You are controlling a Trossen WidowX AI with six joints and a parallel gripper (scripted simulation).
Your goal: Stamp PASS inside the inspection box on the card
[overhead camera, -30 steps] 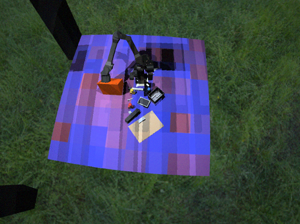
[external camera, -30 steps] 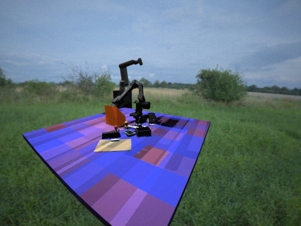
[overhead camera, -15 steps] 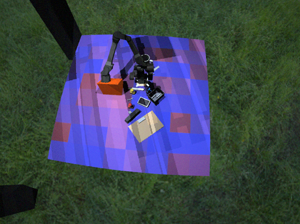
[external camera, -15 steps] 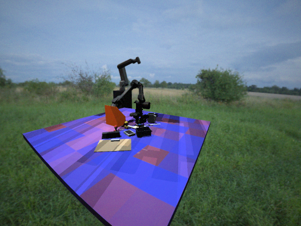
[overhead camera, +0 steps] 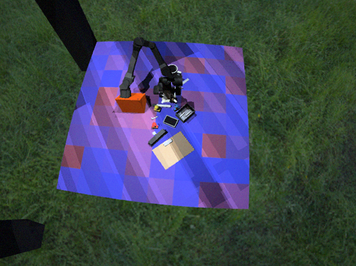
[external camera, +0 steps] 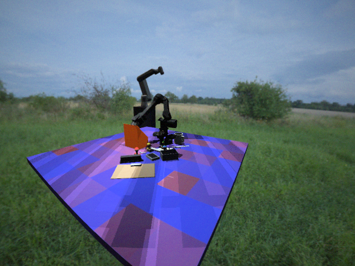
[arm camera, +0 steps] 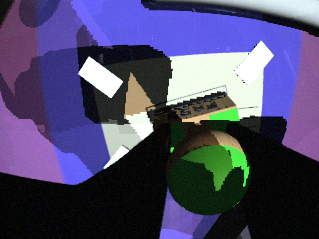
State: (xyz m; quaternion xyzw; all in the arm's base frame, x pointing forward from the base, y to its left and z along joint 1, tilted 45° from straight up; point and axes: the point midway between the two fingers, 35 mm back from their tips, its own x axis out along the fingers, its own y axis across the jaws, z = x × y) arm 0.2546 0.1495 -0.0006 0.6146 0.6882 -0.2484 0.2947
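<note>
The white card is 30 mm below my gripper tip and 10 mm ahead of it. Also, from my gripper tip: blue-knob stamp 80 mm to the right, 70 mm ahead, 10 mm below; then green-knob stamp right at my gripper tip; then yellow-knob stamp 110 mm to the right, 60 mm behind, 10 mm below.
</note>
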